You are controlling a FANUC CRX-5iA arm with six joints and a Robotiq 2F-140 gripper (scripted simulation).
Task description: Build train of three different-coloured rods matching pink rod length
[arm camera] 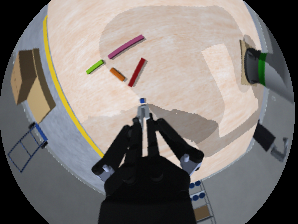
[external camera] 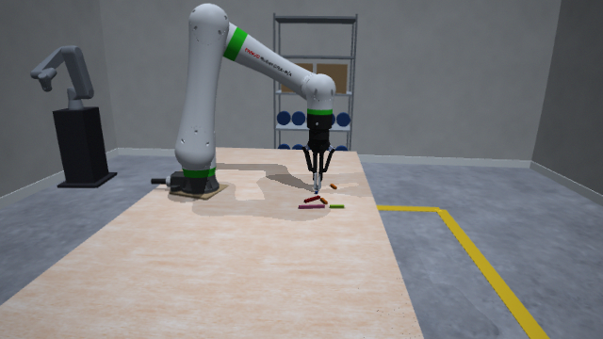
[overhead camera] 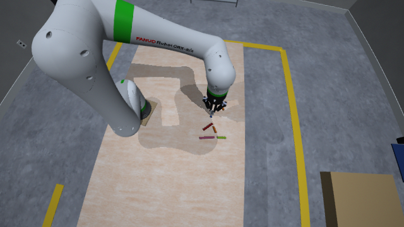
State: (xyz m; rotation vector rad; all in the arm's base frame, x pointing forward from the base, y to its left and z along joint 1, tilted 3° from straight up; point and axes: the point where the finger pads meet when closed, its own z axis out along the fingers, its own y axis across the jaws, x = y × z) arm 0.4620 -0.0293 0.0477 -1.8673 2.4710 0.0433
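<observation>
Right now my hand is 30 mm above the grey rod. Round my hand: pink rod 160 mm to the right, 40 mm below, 30 mm behind; blue rod 40 mm below, 20 mm to the right, 10 mm behind; red rod 90 mm to the right, 40 mm below, 30 mm behind.
</observation>
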